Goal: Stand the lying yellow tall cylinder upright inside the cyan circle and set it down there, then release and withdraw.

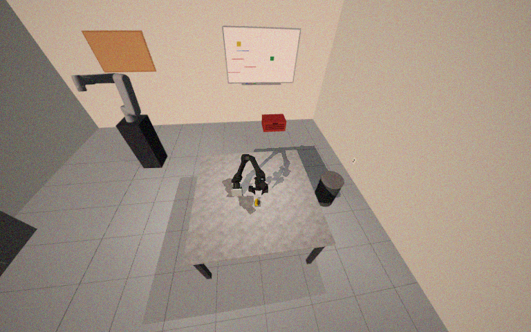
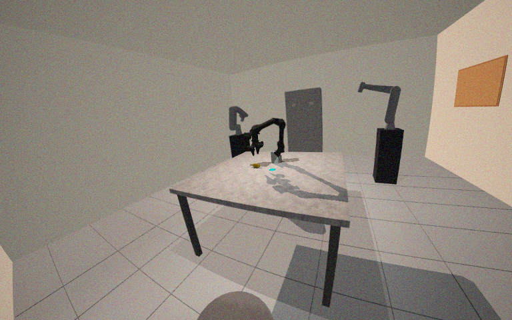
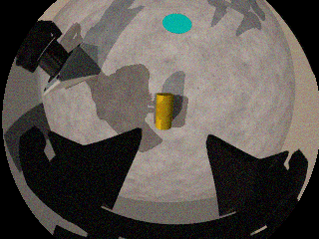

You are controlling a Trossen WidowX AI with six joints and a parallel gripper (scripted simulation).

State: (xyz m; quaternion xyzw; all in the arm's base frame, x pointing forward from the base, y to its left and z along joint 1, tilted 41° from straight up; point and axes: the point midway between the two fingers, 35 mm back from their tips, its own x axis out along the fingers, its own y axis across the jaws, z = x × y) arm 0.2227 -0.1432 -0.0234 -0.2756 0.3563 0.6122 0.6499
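My gripper tip is 20 mm past the yellow tall cylinder, 20 mm to the left of it and 110 mm above it.
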